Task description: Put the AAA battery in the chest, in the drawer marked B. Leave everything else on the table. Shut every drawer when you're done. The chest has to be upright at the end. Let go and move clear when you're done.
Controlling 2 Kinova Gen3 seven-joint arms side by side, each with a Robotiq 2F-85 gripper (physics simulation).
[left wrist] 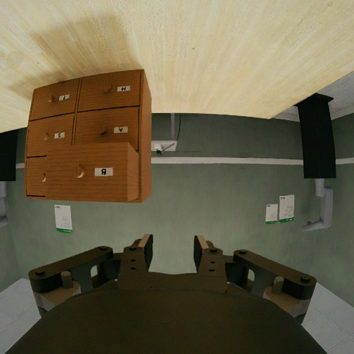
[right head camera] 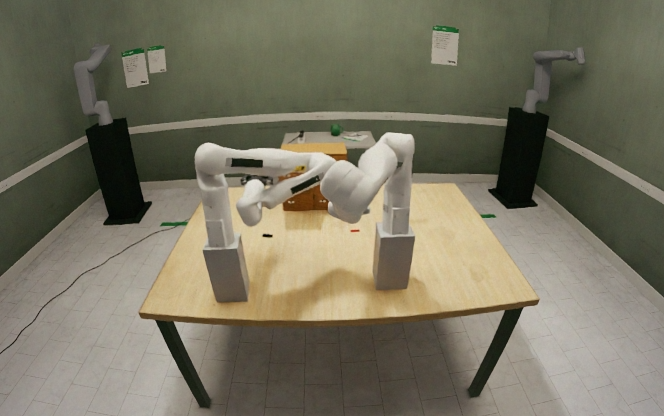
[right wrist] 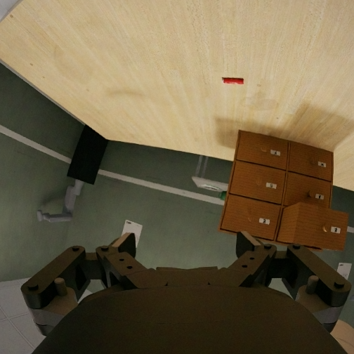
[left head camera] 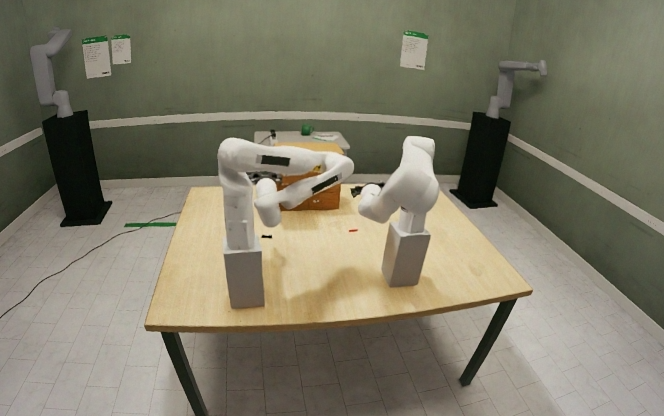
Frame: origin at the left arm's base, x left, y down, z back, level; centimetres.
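Seen in the pictures: left arm's base, origin of its link: (right head camera: 222, 241) (left head camera: 241, 243); right arm's base, origin of its link: (right head camera: 395, 229) (left head camera: 410, 228).
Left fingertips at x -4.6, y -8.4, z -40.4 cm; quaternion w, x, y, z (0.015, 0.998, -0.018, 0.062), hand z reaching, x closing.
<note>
Pixels of each thing's top centre, then the offset from my left fingertips to it. Level surfaces: height alone.
- small red cylinder, centre of its top: (right head camera: 355, 229) (left head camera: 353, 229) dx -40.6, dy +30.1, dz -4.9 cm
- small black item, centre of its top: (left head camera: 266, 234) (right head camera: 266, 234) dx -0.7, dy +29.8, dz +1.7 cm
- wooden table, height of its surface: dy +31.2 cm
The wooden chest (left head camera: 325, 201) (right head camera: 298, 202) (left wrist: 145, 125) (right wrist: 255, 180) stands upright at the table's back. Its drawer B (left wrist: 117, 185) (right wrist: 310, 225), top left, is pulled out; the other drawers look shut. A small red cylinder (left head camera: 353, 230) (right head camera: 355, 231) (right wrist: 233, 80) and a small black item (left head camera: 267, 236) (right head camera: 267, 235) lie on the table before the chest; which is the AAA battery I cannot tell. My left gripper (left head camera: 265, 177) (left wrist: 173, 245) is open and empty, left of the chest and apart from drawer B. My right gripper (left head camera: 356, 191) (right wrist: 185, 244) is open and empty, right of the chest.
Both arms stand on grey blocks (left head camera: 245, 280) (left head camera: 406, 257) on the wooden table (left head camera: 320, 300) (right head camera: 320, 300). A small grey table (left head camera: 342, 141) with a green mug (left head camera: 306, 130) stands behind the chest. The left arm reaches across the chest in the head views.
</note>
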